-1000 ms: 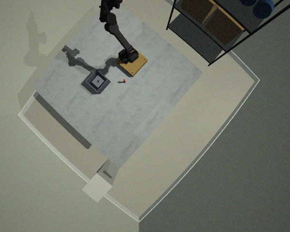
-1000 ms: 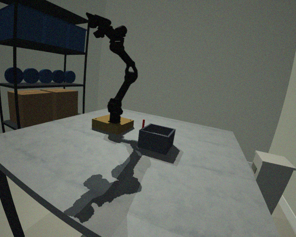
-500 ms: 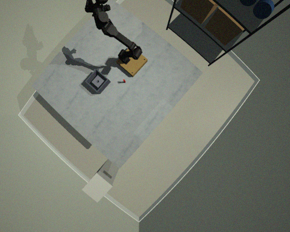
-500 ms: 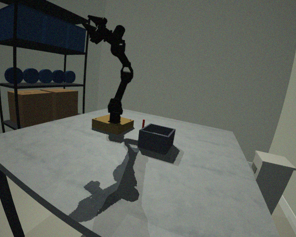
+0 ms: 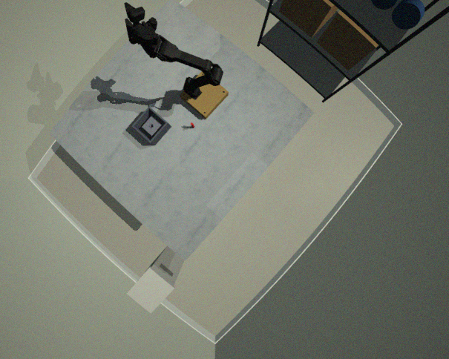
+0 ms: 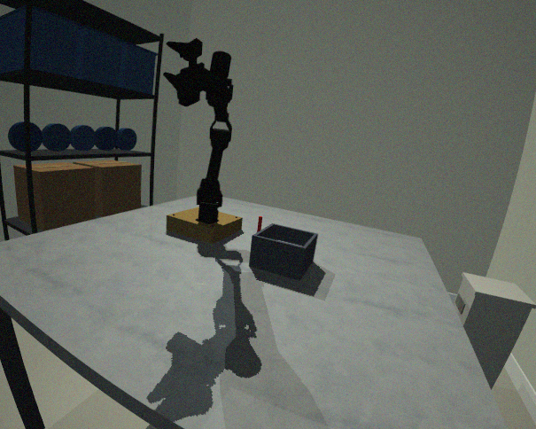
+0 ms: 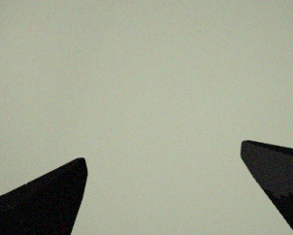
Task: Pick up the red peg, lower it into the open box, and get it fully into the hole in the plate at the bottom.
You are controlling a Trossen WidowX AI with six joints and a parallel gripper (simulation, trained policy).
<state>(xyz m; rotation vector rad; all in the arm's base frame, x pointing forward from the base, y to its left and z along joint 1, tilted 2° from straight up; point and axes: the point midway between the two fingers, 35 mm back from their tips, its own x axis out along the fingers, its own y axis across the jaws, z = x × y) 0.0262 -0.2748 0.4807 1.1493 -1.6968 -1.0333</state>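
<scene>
Right now my gripper tip is 51 cm above the red peg, 42 cm to the right of it and 13 cm short of it. Round my gripper tip: light plate (50 cm below, 30 cm ahead, 23 cm to the left); dark box (52 cm below, 30 cm ahead, 23 cm to the left).
</scene>
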